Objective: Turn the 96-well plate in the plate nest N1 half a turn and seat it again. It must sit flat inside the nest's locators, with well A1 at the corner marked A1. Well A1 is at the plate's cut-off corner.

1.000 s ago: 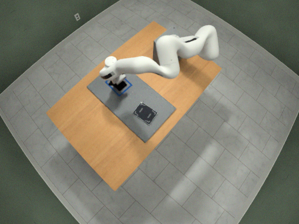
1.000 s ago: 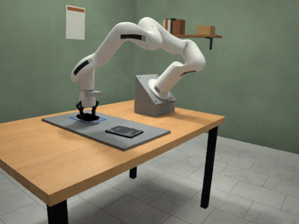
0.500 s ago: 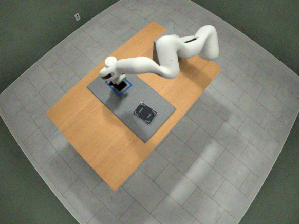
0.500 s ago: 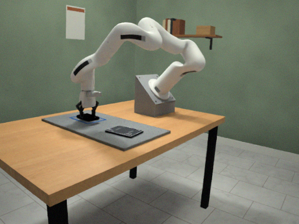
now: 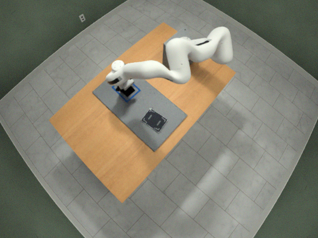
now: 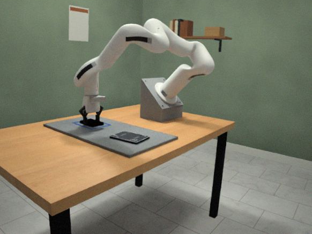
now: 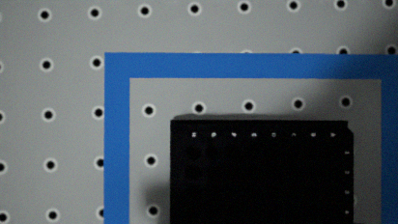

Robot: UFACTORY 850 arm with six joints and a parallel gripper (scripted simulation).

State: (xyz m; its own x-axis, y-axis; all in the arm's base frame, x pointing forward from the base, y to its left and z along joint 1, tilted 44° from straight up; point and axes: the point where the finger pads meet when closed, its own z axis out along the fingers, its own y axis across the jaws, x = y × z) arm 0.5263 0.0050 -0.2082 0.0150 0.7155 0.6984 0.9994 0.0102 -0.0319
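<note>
Now: the 96-well plate 1 cm below my hand. The rest, counted from my hand: plate nest N1 (3 cm ahead, 35 cm to the left, 1 cm below).
</note>
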